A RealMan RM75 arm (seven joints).
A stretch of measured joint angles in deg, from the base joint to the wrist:
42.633, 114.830, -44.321, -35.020, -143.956, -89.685, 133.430
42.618, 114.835, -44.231, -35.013, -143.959, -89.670, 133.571
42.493, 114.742, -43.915, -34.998, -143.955, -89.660, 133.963
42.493, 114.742, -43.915, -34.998, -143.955, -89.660, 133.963
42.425, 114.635, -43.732, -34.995, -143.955, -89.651, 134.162
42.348, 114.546, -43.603, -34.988, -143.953, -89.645, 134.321
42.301, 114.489, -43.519, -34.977, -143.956, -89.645, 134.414
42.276, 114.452, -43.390, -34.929, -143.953, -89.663, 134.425
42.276, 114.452, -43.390, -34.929, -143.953, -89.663, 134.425
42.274, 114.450, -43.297, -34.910, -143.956, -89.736, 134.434
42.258, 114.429, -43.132, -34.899, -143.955, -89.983, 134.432
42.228, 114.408, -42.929, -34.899, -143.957, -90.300, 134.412
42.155, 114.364, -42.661, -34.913, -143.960, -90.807, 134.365
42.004, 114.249, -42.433, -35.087, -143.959, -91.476, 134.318
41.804, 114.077, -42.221, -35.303, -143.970, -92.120, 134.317
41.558, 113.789, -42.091, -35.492, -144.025, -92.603, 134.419
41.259, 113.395, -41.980, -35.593, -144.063, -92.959, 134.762
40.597, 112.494, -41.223, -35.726, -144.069, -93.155, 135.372
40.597, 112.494, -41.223, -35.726, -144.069, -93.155, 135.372
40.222, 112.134, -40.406, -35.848, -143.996, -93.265, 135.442
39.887, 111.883, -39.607, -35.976, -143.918, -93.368, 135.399
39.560, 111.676, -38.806, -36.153, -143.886, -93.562, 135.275
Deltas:
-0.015, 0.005, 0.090, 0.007, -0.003, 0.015, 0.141
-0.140, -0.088, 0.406, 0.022, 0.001, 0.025, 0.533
-0.140, -0.088, 0.406, 0.022, 0.001, 0.025, 0.533
-0.208, -0.195, 0.589, 0.025, 0.001, 0.034, 0.732
-0.285, -0.284, 0.718, 0.032, 0.003, 0.040, 0.891
-0.332, -0.341, 0.802, 0.043, 0.000, 0.040, 0.984
-0.357, -0.378, 0.931, 0.091, 0.003, 0.022, 0.995
-0.357, -0.378, 0.931, 0.091, 0.003, 0.022, 0.995
-0.359, -0.380, 1.024, 0.110, 0.000, -0.051, 1.004
-0.375, -0.401, 1.189, 0.121, 0.001, -0.298, 1.002
-0.405, -0.422, 1.392, 0.121, -0.001, -0.615, 0.982
-0.478, -0.466, 1.660, 0.107, -0.004, -1.122, 0.935
-0.629, -0.581, 1.888, -0.067, -0.003, -1.791, 0.888
-0.829, -0.753, 2.100, -0.283, -0.014, -2.435, 0.887
-1.075, -1.041, 2.230, -0.472, -0.069, -2.918, 0.989
-1.374, -1.435, 2.341, -0.573, -0.107, -3.274, 1.332
-2.036, -2.336, 3.098, -0.706, -0.113, -3.470, 1.942
-2.036, -2.336, 3.098, -0.706, -0.113, -3.470, 1.942
-2.411, -2.696, 3.915, -0.828, -0.040, -3.580, 2.012
-2.746, -2.947, 4.714, -0.956, 0.038, -3.683, 1.969
-3.073, -3.154, 5.515, -1.133, 0.070, -3.877, 1.845

